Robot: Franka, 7 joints.
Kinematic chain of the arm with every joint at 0, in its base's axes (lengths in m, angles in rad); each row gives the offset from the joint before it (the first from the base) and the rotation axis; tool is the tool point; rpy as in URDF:
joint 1: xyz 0 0 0.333 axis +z
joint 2: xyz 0 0 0 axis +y
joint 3: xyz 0 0 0.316 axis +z
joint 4: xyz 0.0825 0 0 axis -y
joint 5: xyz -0.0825 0 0.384 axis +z
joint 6: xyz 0 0 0 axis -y
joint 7: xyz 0.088 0 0 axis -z
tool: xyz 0 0 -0.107 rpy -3.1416 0 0
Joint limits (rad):
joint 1: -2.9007..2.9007
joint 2: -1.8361..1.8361
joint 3: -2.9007..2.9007
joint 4: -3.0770..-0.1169
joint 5: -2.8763..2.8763
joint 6: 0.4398..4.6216
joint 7: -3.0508..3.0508
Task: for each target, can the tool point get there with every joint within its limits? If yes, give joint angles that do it. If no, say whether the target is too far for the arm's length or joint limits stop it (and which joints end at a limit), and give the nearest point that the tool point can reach.
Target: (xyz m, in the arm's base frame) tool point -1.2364 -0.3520 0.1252
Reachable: no: too far | nearest point -0.8145 -0.2319 0.1961 | short by 0.444 m
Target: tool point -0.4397 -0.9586 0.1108
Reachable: no: too far | nearest point -0.3500 -0.7630 0.1561 | short by 0.220 m
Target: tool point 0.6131 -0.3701 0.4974
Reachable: yes | joints -0.3797 0.7408 0.0407 -1.0328 -1.5288 1.1593 -0.7638
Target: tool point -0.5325 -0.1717 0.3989
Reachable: yes | joints -1.5595 0.1351 -1.3599 -2.2070 1.9205 2.1409 -1.4941
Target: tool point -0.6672 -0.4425 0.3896
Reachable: yes | joints -2.2463 1.5440 -2.2080 -0.4807 -1.5302 3.4481 2.1762
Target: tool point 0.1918 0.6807 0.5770
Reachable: yes | joints 1.2182 0.9494 0.9274 -0.3905 1.6631 3.8861 1.3942
